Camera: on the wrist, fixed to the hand. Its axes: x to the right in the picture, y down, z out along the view.
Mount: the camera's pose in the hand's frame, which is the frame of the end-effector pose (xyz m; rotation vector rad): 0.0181 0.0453 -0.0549 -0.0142 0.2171 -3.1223
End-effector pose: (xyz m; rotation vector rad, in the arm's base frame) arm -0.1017 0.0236 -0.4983 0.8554 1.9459 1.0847
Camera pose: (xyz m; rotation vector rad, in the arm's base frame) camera -0.1482 0.0358 -0.4428 -2.0120 0.9237 -0.8681
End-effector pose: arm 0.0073 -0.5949 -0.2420 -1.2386 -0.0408 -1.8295
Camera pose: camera -0.0034 -0.6597 -0.2749 -0.1379 1.0217 1.0705
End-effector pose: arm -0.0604 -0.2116 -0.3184 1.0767 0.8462 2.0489
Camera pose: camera -0.1272 -0.2360 -0.2999 -0.8187 0.9403 -0.6451
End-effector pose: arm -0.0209 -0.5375 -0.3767 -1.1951 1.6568 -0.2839
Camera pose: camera -0.0914 -0.5496 -0.3935 1.9505 1.2985 1.5516
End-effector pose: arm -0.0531 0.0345 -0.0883 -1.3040 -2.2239 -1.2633
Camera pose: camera -0.0368 0.0112 -0.0206 -2.0213 1.1274 0.4382
